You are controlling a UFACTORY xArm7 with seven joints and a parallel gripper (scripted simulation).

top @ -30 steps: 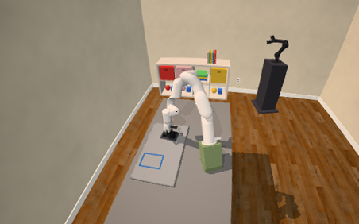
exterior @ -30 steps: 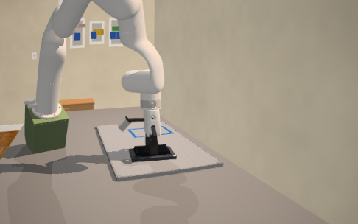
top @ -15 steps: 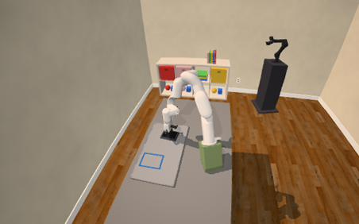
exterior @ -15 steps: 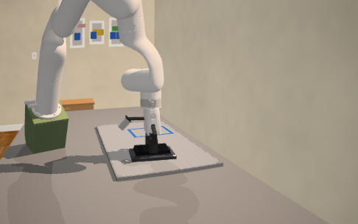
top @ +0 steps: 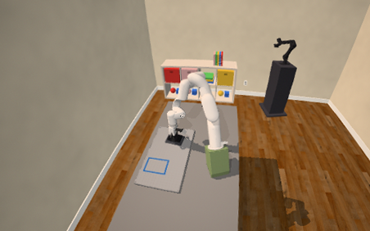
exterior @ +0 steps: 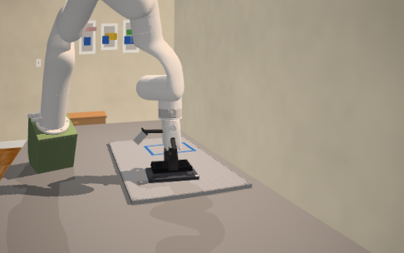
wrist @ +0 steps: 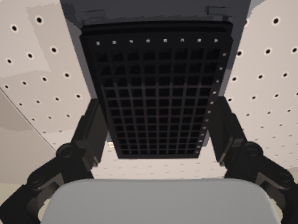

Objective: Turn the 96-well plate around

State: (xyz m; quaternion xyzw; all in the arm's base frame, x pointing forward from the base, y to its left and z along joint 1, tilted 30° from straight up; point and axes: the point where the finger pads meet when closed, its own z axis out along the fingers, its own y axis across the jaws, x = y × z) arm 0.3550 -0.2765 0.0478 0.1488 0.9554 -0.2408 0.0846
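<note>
Now: the dark plate nest N1 4 cm below my hand. From my hand the other things lie so: black 96-well plate: 1 cm below.
</note>
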